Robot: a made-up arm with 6 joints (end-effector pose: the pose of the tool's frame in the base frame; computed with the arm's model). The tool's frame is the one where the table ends.
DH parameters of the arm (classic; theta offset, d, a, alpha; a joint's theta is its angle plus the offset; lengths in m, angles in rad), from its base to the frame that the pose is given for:
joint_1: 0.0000 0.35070 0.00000 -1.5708
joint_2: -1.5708 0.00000 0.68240 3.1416
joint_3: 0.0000 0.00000 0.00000 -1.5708
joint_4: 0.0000 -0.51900 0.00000 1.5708
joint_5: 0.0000 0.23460 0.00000 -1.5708
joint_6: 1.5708 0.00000 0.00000 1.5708
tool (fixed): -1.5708 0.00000 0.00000 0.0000
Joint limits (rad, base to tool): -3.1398..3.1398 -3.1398..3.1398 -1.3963..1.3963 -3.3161..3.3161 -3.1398..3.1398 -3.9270..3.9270
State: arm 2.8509 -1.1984 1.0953 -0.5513 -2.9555 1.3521
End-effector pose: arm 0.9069 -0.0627 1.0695 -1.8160 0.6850 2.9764
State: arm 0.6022 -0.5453 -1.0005 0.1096 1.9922 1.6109
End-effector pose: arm 0.2339 -0.1222 0.7290 -2.8306 -1.4660 1.8684
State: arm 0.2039 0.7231 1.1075 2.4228 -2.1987 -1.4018
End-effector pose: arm 0.8209 0.3500 1.2002 0.6940 -0.3515 -2.3341
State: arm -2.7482 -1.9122 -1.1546 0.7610 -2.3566 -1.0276
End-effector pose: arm 0.2832 0.3015 0.5964 -0.3203 1.0313 1.6430
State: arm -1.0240 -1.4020 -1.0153 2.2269 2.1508 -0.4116
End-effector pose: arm -0.0140 0.2983 0.8332 -1.1671 0.7468 0.9906
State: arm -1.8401 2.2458 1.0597 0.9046 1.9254 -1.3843
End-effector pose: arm -0.3788 -0.8275 -0.4876 1.0263 -0.5696 -0.7736
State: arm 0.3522 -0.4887 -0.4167 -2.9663 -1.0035 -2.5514
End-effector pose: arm 0.1082 0.2859 0.9497 -0.9467 -1.0490 0.6518
